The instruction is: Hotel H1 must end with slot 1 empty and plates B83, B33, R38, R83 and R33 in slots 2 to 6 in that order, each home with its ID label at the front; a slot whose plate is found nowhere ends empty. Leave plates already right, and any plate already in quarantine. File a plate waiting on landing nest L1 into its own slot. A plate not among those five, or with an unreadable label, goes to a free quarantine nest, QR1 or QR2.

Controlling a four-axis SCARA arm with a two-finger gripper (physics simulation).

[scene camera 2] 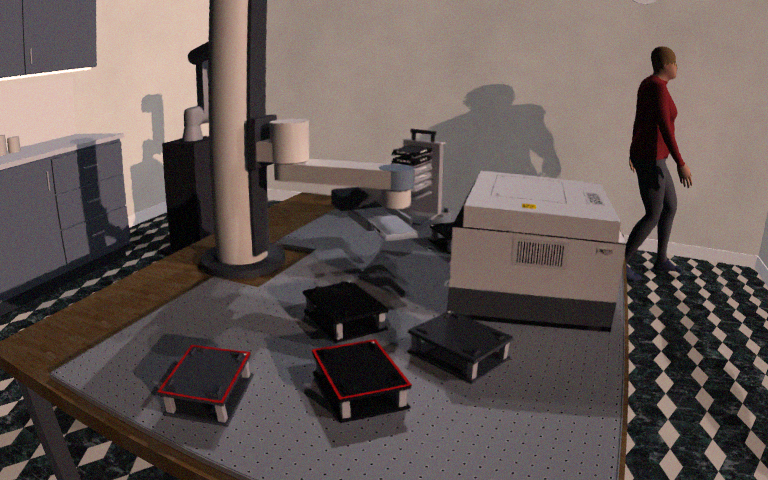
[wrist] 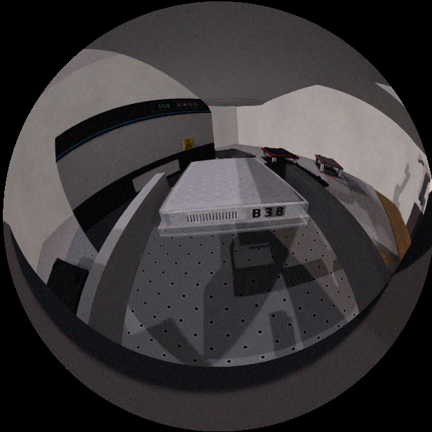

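Seen in the pictures: gripper, fingertip midpoint: [scene camera 2: 390,224]; arm's base at its link origin: [scene camera 2: 242,261].
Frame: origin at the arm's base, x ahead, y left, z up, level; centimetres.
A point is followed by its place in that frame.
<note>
My gripper [scene camera 2: 390,219] @(x 41.4, y 8.5, z 13.9 cm) [wrist: 227,175] is shut on a pale plate [scene camera 2: 398,228] @(x 44.4, y 6.5, z 13.9 cm) [wrist: 225,180], one finger along each side. The plate's front label reads B38 in the wrist view, and it hangs level above the perforated deck. The hotel [scene camera 2: 437,178] @(x 36.9, y 61.3, z 14.5 cm) stands at the back in scene camera 2, just beyond the gripper; dark shelves show at its top and several pale plates below, their labels unreadable. Two red-rimmed nests, a middle one [scene camera 2: 362,369] @(x 58.3, y -44.4, z 6.3 cm) and a left one [scene camera 2: 206,373] @(x 35.6, y -58.5, z 6.3 cm), stand at the front with no plate on them. Red-rimmed nests also show in the wrist view [wrist: 280,153] [wrist: 329,162].
Two black nests [scene camera 2: 345,302] @(x 44.1, y -22.1, z 6.3 cm) [scene camera 2: 461,338] @(x 70.6, y -27.6, z 6.3 cm) stand mid-deck, bare on top. A large white instrument [scene camera 2: 538,271] @(x 81.5, y -8.1, z 14.0 cm) [wrist: 135,145] stands on the right in scene camera 2, partly hiding a dark object [scene camera 2: 442,231] @(x 48.3, y 31.1, z 6.3 cm) behind it. A person in red [scene camera 2: 654,121] is beyond the table.
</note>
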